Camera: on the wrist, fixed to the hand. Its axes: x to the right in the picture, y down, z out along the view.
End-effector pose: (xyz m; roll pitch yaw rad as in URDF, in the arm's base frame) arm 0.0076 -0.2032 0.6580 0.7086 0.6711 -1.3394
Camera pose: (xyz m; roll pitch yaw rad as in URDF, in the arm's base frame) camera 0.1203 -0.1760 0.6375 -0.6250 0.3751 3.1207
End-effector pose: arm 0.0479 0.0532 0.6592 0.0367 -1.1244 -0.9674
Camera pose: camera 0.1607 0.0314 0.6335 1.2158 -0.1383 -2.7225
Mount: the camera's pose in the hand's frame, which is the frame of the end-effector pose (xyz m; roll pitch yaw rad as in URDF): 0.0122 0.0773 -0.0879 0.0715 -0.2618 -1.5232
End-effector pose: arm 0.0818 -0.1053 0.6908 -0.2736 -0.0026 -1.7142
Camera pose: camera 0.1302 -0.1249 0.5853 0.0596 -0.5352 3.0501
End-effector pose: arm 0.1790 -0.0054 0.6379 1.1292 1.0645 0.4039
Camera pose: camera 0.1662 0.1115 0.6429 -1.1359 0.4220 -1.9503
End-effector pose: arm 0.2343 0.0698 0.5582 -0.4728 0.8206 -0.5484
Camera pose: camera 0.1856 0.1333 0.4719 -0.8947 -0.4368 -1.5062
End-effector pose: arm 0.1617 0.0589 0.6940 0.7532 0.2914 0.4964
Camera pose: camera 0.1136 0.1654 0.6797 -0.2215 0.4830 -1.1777
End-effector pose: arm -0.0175 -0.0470 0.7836 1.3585 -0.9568 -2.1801
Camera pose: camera 0.0890 -0.0730 0.8264 1.3510 0.4943 -2.7250
